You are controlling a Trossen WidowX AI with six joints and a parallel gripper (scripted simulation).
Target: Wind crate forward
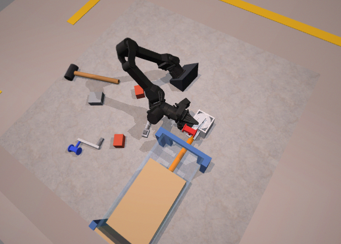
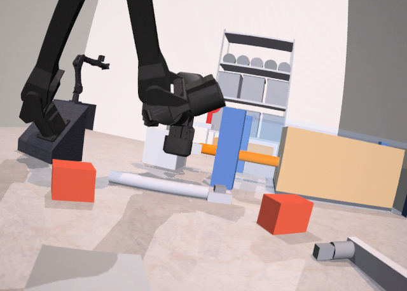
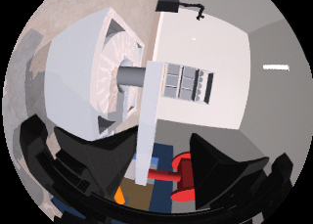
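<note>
Now: gripper tip 1 cm to the left of the crank handle, 1 cm short of it and 1 cm above it. Also, from my gripper tip: frame 11 cm ahead, 3 cm below, 1 cm to the left; then red knob 5 cm ahead, 2 cm above, 1 cm to the right; then grey winch 10 cm below, 6 cm behind, 2 cm to the right.
</note>
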